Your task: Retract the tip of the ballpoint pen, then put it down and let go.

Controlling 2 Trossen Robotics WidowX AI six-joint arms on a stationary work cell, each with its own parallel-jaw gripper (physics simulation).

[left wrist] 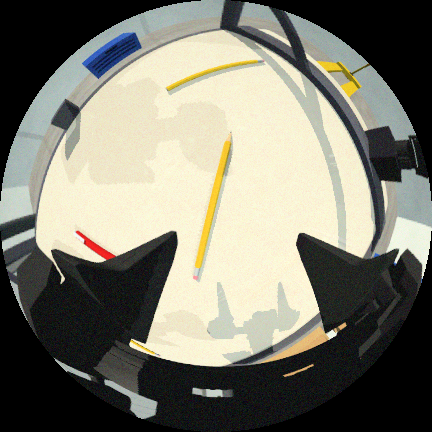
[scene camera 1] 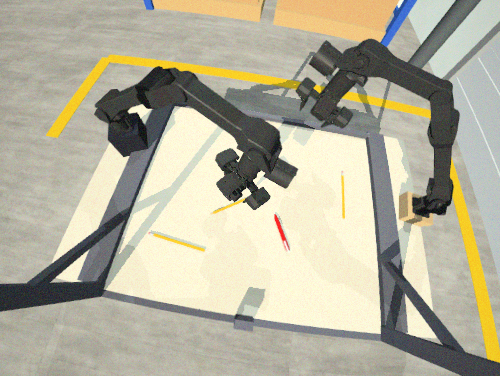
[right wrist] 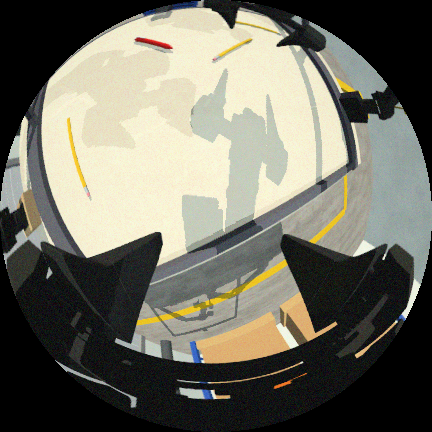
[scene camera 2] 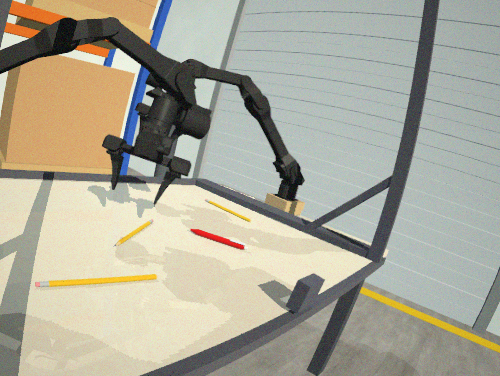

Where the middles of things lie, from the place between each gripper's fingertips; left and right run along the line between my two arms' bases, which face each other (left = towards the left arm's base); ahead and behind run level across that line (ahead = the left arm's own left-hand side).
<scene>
I see the small grey block (scene camera 2: 306, 290) 650 mm behind my right hand, 110 mm below it and 70 mm to the left of it.
The small grey block is 35 cm behind my left hand, 12 cm to the right of it and 4 cm below it.
</scene>
